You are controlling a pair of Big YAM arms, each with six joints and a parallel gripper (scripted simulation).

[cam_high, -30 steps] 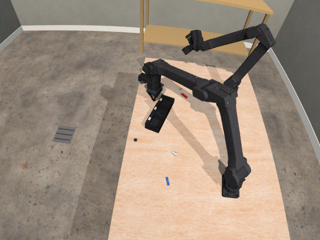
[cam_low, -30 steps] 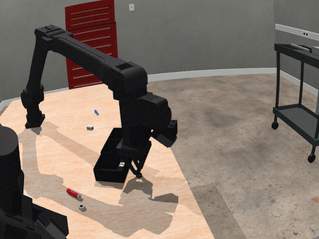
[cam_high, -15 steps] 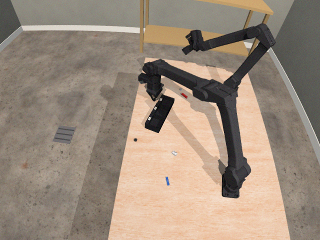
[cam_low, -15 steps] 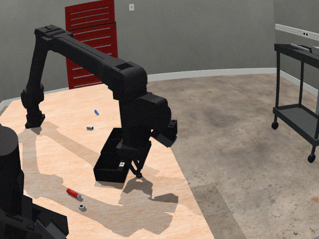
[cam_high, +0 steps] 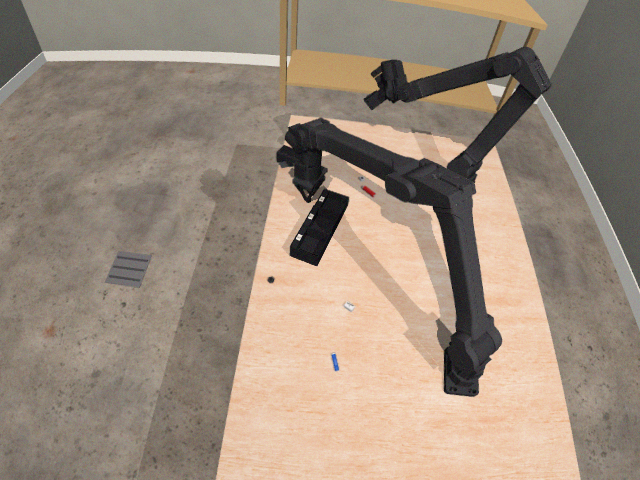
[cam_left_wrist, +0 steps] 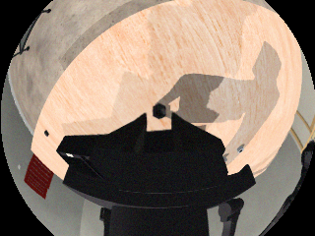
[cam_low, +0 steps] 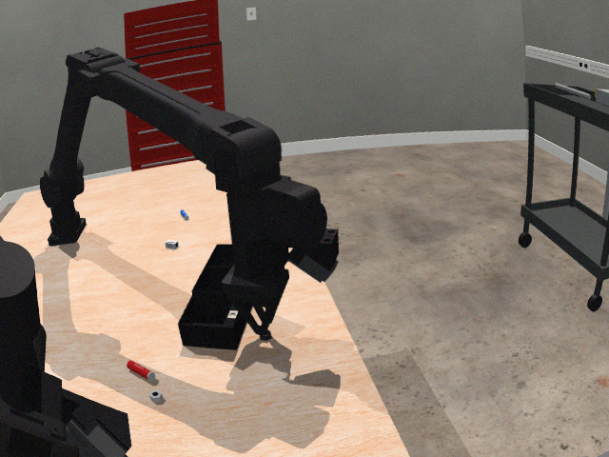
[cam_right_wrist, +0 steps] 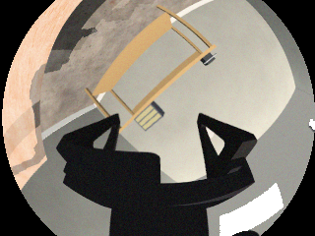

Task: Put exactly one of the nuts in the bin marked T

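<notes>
Now: the black bin 100 mm to the left of my left hand and 60 mm behind it. From my left hand the other things lie so: grey nut 150 mm behind, 140 mm to the right, 20 mm below; then blue cylinder 500 mm to the left, 170 mm behind, 20 mm below; then red cylinder 180 mm behind, 90 mm to the right, 20 mm below.
</notes>
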